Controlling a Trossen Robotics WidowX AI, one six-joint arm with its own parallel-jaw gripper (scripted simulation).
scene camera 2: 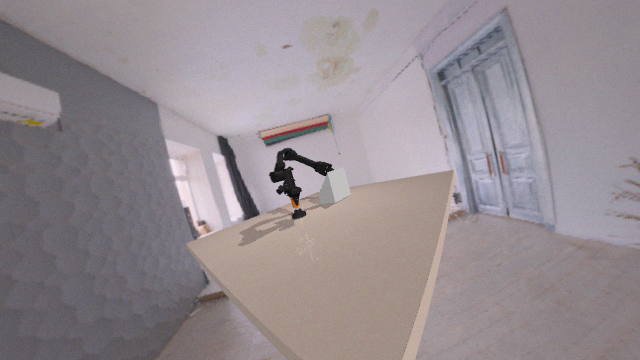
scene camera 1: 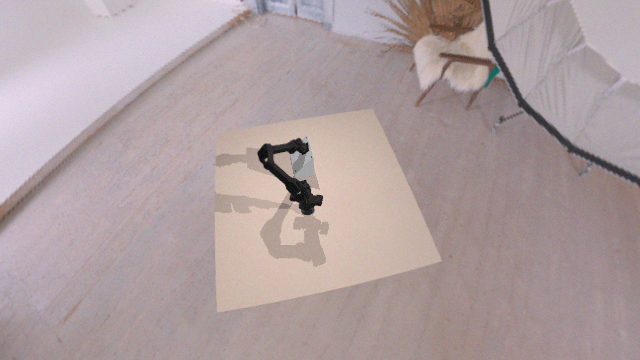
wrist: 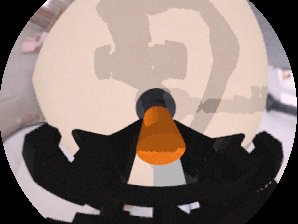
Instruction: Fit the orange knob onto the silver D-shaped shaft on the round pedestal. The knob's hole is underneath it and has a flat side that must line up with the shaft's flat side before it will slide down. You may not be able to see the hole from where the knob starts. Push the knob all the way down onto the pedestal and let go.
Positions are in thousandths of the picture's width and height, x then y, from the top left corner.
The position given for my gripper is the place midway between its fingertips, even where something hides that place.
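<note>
In the wrist view there's a round pedestal (wrist: 515, 435), and you'd also see my gripper (wrist: 529, 547), which is carrying an orange knob (wrist: 539, 641).
</note>
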